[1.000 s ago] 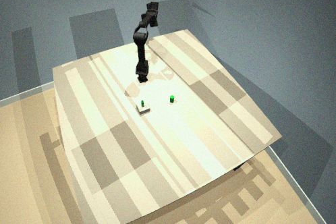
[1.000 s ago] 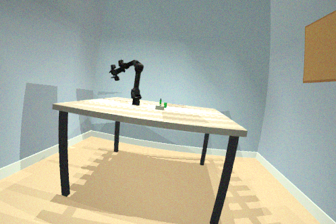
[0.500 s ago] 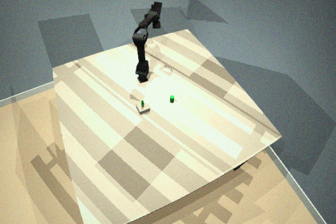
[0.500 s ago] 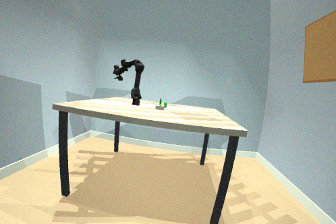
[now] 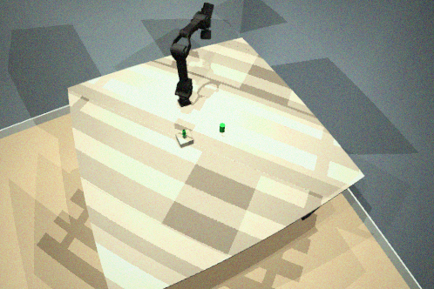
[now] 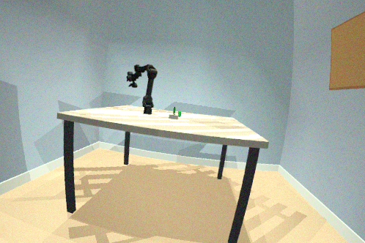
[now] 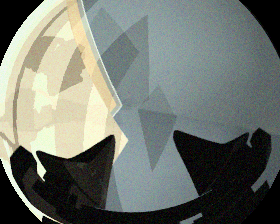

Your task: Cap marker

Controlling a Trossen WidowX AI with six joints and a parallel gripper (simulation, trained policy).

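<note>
Now: the green cap 60 cm ahead of my gripper tip, 23 cm below it and 19 cm to the right of it. Round my gripper tip: pale holder block 58 cm ahead, 39 cm to the right, 24 cm below.
</note>
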